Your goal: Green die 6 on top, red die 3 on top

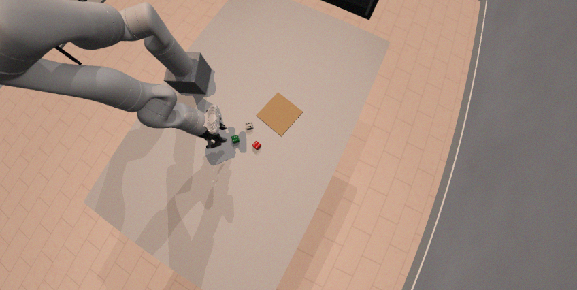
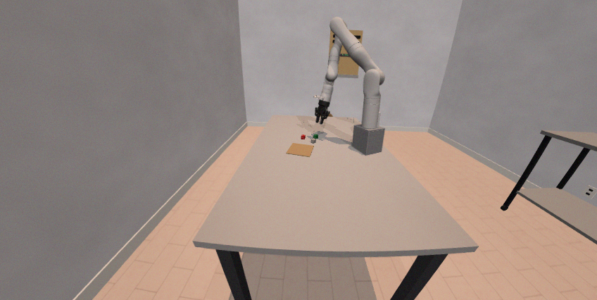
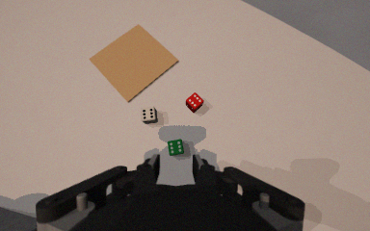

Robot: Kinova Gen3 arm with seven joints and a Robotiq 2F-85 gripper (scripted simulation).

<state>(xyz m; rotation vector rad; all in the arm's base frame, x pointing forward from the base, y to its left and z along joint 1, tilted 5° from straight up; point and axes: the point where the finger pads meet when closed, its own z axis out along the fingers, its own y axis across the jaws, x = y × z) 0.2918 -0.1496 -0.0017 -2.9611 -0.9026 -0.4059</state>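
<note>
Right now my hand is 20 mm short of the green die, 20 mm to the right of it and 110 mm above it. Round my hand: white die 40 mm ahead, 90 mm to the left, 110 mm below; then red die 110 mm ahead, 40 mm to the left, 110 mm below; then tan mat 120 mm ahead, 200 mm to the left, 120 mm below.
</note>
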